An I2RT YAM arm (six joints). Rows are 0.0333 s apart.
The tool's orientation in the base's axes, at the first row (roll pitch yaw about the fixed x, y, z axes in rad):
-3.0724 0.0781 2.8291
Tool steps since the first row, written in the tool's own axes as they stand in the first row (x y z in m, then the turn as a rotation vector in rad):
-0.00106 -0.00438 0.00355 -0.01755 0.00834 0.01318
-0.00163 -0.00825 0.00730 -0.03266 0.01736 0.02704
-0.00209 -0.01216 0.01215 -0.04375 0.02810 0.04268
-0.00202 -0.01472 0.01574 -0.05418 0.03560 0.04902
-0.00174 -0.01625 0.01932 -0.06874 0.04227 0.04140
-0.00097 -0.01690 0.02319 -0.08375 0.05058 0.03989
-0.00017 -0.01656 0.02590 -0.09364 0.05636 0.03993
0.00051 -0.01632 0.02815 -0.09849 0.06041 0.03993
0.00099 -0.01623 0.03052 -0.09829 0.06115 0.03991
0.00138 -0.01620 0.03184 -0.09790 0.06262 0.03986
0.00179 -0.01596 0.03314 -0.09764 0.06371 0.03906
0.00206 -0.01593 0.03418 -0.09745 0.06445 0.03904
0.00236 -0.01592 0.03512 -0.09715 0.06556 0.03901
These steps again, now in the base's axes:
-0.00017 -0.00479 -0.00315 0.01995 0.00134 -0.01231
-0.00064 -0.00897 -0.00656 0.03782 0.00401 -0.02554
-0.00117 -0.01325 -0.01108 0.05252 0.00939 -0.04097
-0.00184 -0.01598 -0.01448 0.06509 0.01273 -0.04698
-0.00240 -0.01767 -0.01796 0.08058 0.01527 -0.03873
-0.00313 -0.01839 -0.02182 0.09733 0.01868 -0.03663
-0.00363 -0.01807 -0.02460 0.10852 0.02113 -0.03629
-0.00409 -0.01783 -0.02691 0.11438 0.02348 -0.03619
-0.00439 -0.01781 -0.02931 0.11442 0.02424 -0.03624
-0.00468 -0.01779 -0.03066 0.11451 0.02576 -0.03632
-0.00492 -0.01755 -0.03200 0.11456 0.02694 -0.03562
-0.00512 -0.01753 -0.03306 0.11461 0.02770 -0.03567
-0.00535 -0.01751 -0.03402 0.11467 0.02885 -0.03574

